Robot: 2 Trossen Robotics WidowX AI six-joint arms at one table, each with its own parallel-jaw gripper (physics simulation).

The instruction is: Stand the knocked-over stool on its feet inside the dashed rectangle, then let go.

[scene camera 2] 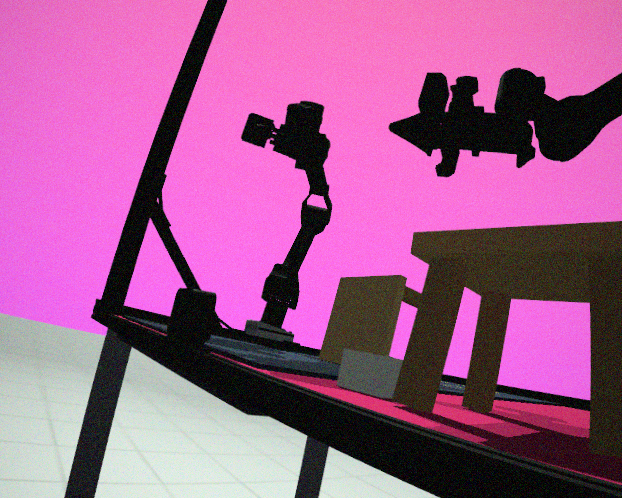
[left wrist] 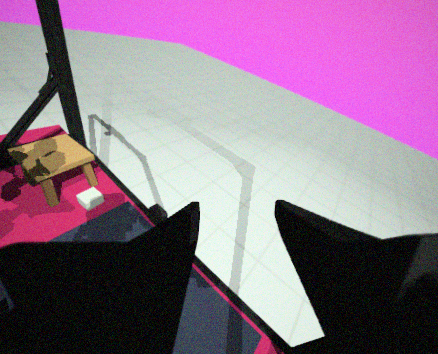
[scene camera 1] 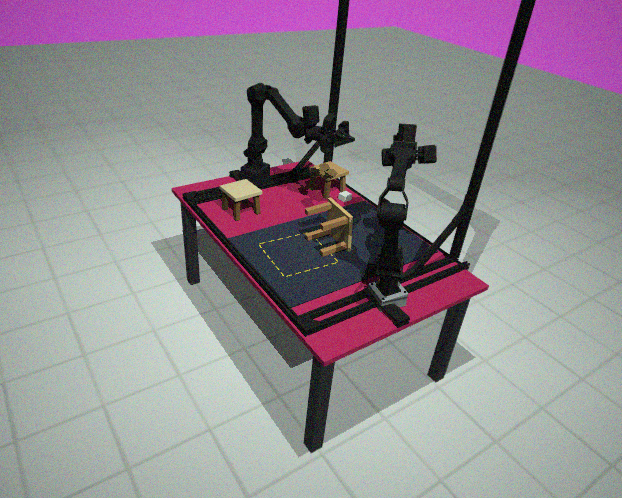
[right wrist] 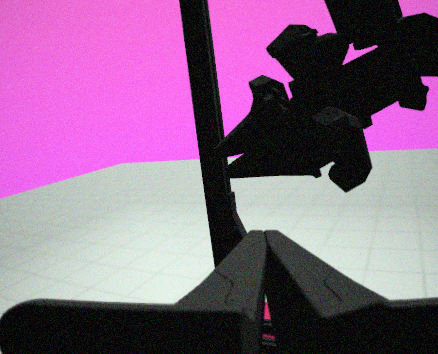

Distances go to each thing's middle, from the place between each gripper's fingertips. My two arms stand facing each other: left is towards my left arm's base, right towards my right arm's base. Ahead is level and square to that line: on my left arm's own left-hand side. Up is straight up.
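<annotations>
The stool (scene camera 1: 240,190) is a long way ahead of my right hand, as I see it, and it is also well to the right of that hand and well below it.
As for the stool and my left gripper, the gripper is now well above the stool, a long way short of it and far to the left of it.
</annotations>
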